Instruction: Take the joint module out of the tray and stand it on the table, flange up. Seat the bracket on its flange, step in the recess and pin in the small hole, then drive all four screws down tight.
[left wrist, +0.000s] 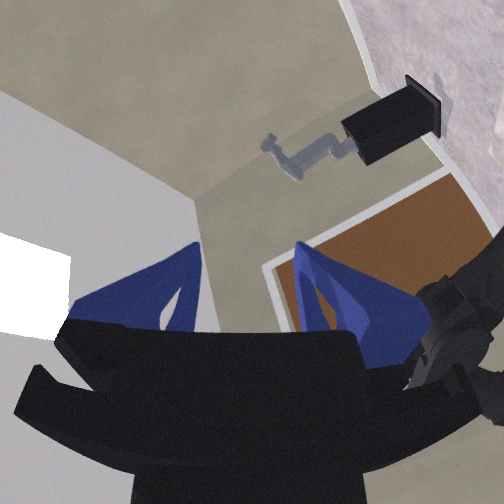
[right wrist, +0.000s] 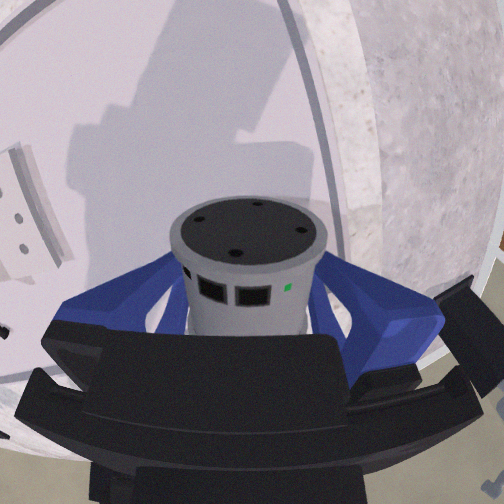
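Observation:
In the right wrist view my right gripper (right wrist: 248, 285) is shut on the joint module (right wrist: 248, 265), blue fingers on both sides of its grey body. The module's black flange face (right wrist: 248, 230) shows four small holes and points away from the gripper. A green mark and two dark windows sit on its side. The pale bracket (right wrist: 25, 215), with small holes, lies at the left edge on the light table. In the left wrist view my left gripper (left wrist: 247, 250) is open and empty, pointing up at the room walls. No task object shows there.
A large shadow of arm and module falls on the table behind the module. The table's curved edge and grey speckled floor (right wrist: 440, 150) are at right. The left wrist view shows a black box (left wrist: 395, 120) on a grey jointed bar, a brown panel (left wrist: 400, 240), and dark arm parts (left wrist: 465, 320).

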